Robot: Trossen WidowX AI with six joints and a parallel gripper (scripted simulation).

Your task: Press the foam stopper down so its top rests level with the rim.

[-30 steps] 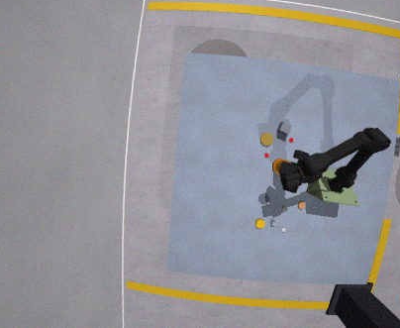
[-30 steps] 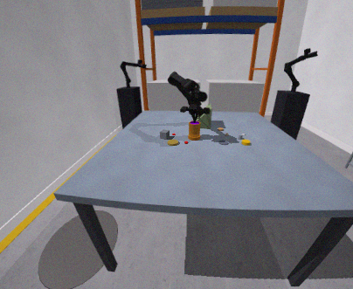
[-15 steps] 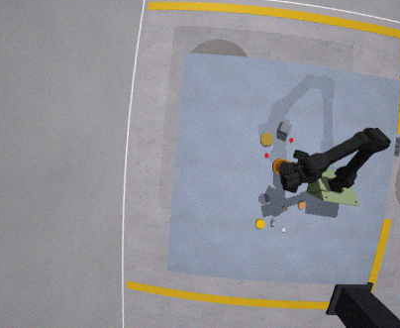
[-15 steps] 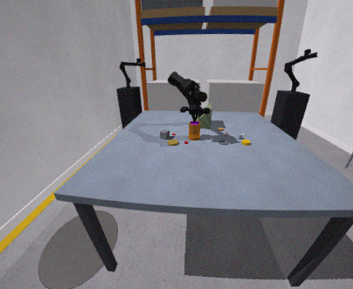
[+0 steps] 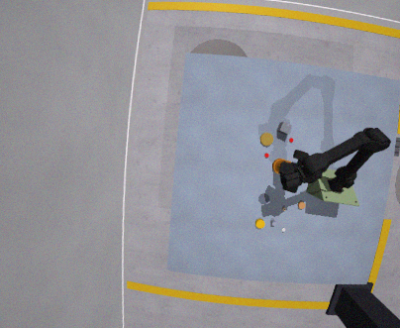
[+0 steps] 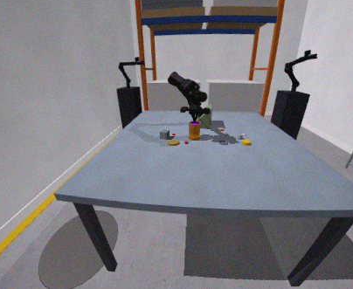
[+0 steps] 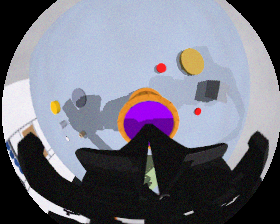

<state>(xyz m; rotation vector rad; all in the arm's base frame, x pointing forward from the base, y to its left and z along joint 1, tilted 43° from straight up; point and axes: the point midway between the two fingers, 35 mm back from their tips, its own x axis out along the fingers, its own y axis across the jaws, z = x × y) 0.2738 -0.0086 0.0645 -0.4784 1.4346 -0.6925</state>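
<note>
Now: the purple foam stopper 50 mm below my hand. The rest, counted from my hand: grey disc: 50 mm ahead, 190 mm to the left, 140 mm below; then grey cube: 20 mm ahead, 210 mm to the right, 120 mm below; then small piece: 170 mm behind, 200 mm to the left, 140 mm below.
</note>
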